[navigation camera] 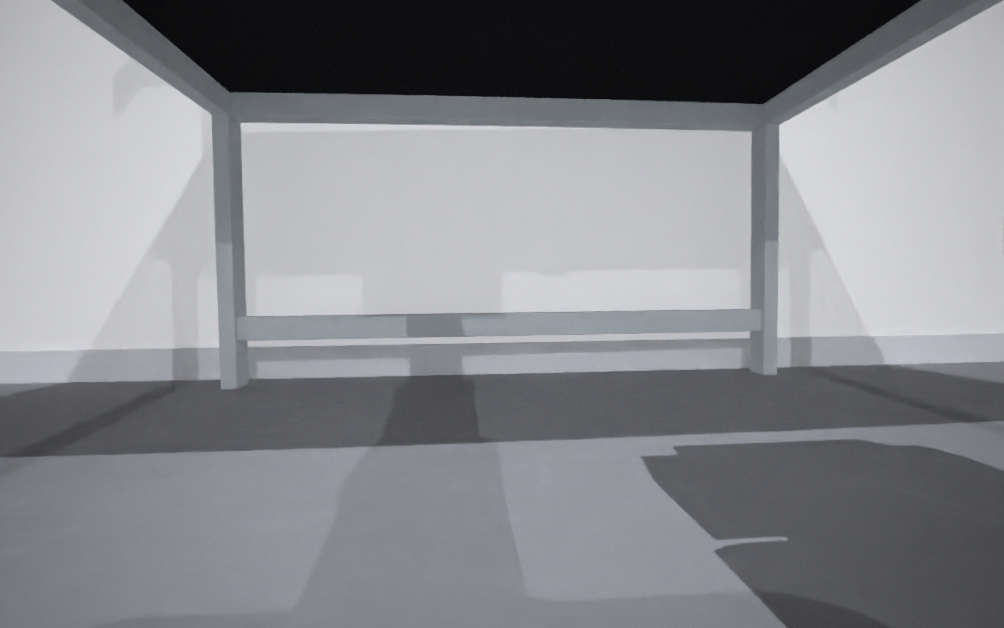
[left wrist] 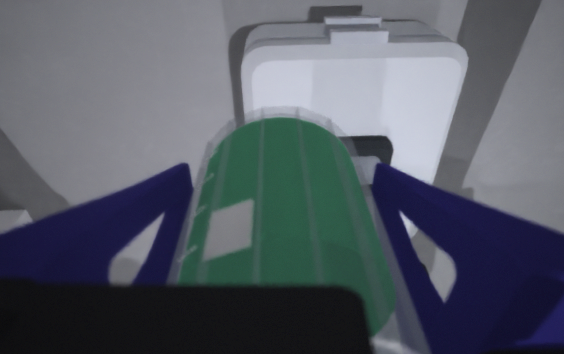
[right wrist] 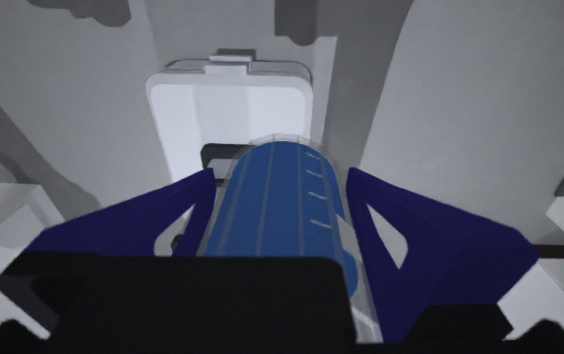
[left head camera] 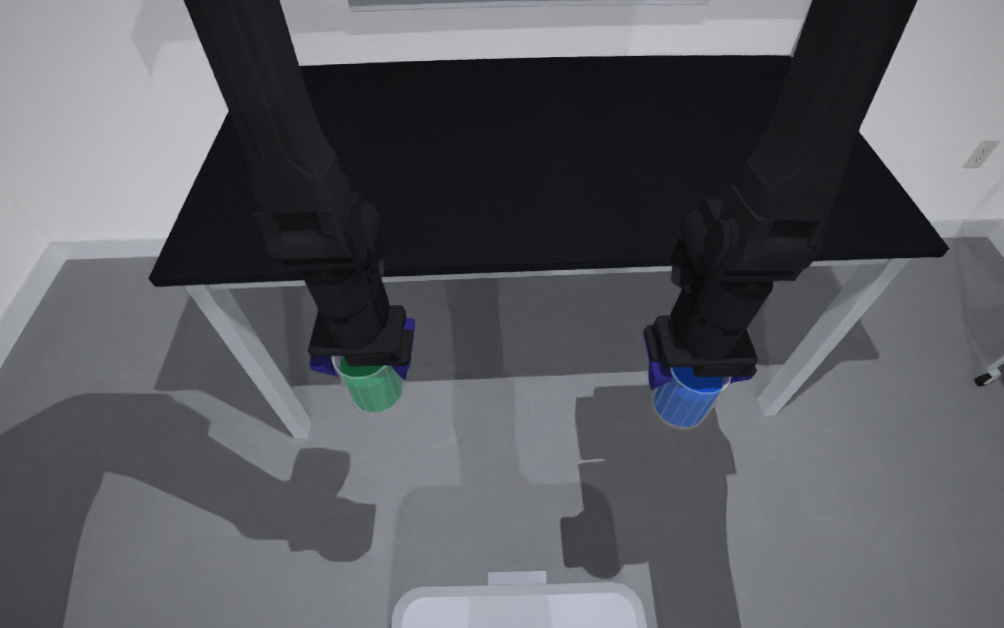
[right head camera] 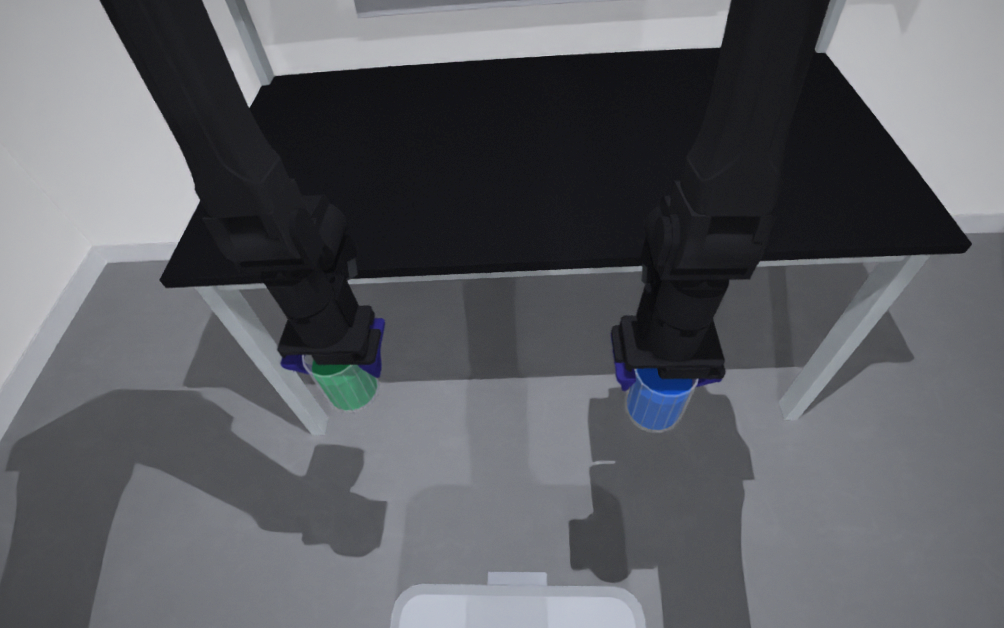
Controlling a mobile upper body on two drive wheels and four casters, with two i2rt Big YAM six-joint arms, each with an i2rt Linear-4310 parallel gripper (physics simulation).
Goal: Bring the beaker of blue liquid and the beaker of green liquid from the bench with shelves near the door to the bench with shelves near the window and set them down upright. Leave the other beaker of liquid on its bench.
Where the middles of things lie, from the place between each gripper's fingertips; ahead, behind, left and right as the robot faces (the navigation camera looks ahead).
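The green beaker (left head camera: 373, 390) is 10 mm behind my left hand and 30 mm above it. As for the blue beaker (right head camera: 655, 405), it stands 380 mm to the right of that left hand, 30 mm above it and 40 mm behind it.
The green beaker, counted from my right hand, is 380 mm to the left, 10 mm ahead and 20 mm above. My right gripper itself is 30 mm below the blue beaker and 20 mm past it.
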